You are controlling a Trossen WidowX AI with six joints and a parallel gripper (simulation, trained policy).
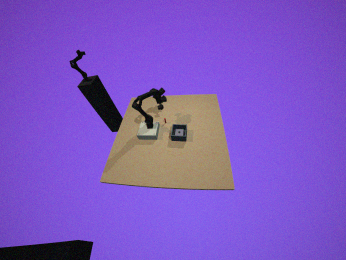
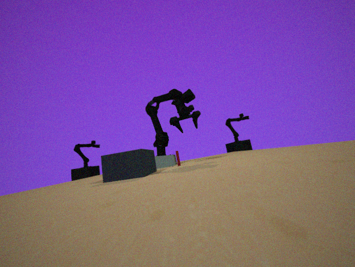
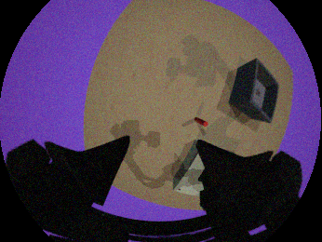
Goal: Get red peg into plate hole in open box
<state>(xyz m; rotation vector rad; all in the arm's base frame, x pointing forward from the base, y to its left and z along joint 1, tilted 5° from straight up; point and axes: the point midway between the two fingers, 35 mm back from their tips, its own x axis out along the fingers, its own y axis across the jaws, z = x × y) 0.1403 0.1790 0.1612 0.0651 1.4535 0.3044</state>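
The red peg lies 20 mm ahead of my gripper tip, 100 mm to the right of it and 140 mm below it. Round my gripper tip: grey plate: 190 mm ahead, 300 mm to the right, 140 mm below; then dark box: 190 mm ahead, 300 mm to the right, 160 mm below.
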